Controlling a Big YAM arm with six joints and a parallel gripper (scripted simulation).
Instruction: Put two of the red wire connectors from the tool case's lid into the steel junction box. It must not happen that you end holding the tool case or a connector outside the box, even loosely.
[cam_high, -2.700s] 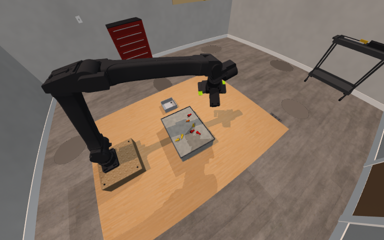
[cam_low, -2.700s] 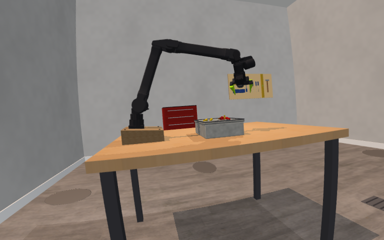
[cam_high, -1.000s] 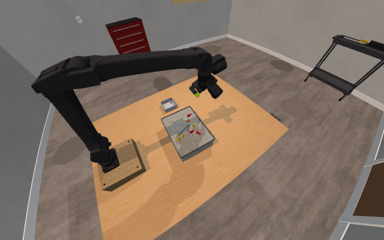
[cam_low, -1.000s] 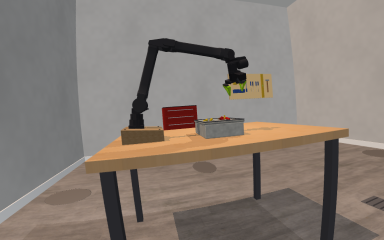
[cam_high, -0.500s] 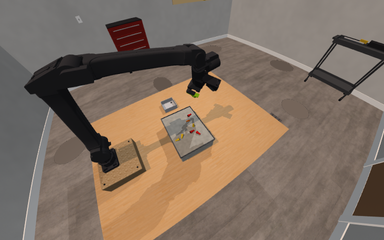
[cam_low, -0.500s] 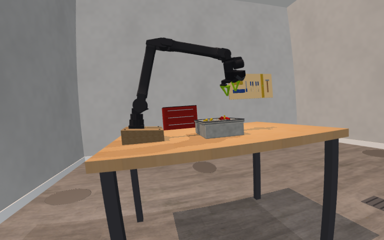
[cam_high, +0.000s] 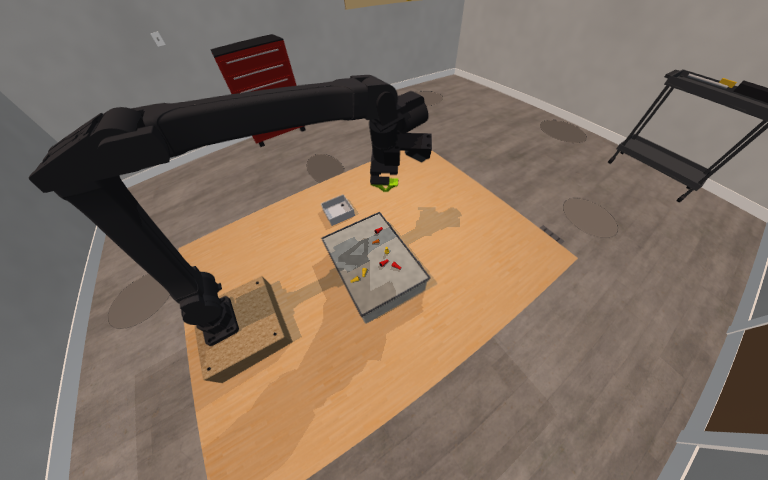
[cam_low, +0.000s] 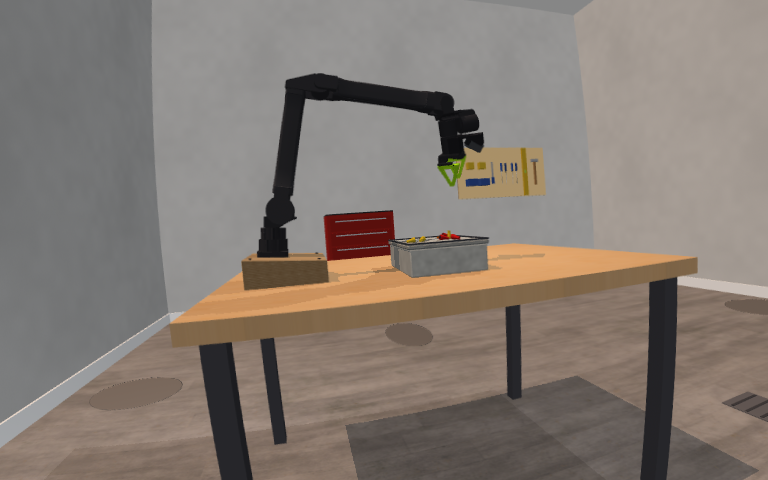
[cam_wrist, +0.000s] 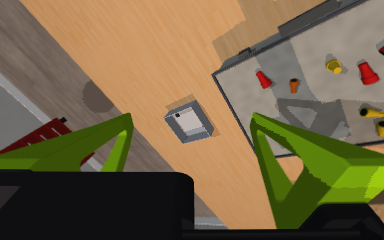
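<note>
My hand is 18 cm above the orange connector, 9 cm past it and 6 cm to the left of it. Round my hand: grey tool case: 21 cm below, 13 cm behind, 9 cm to the right.
</note>
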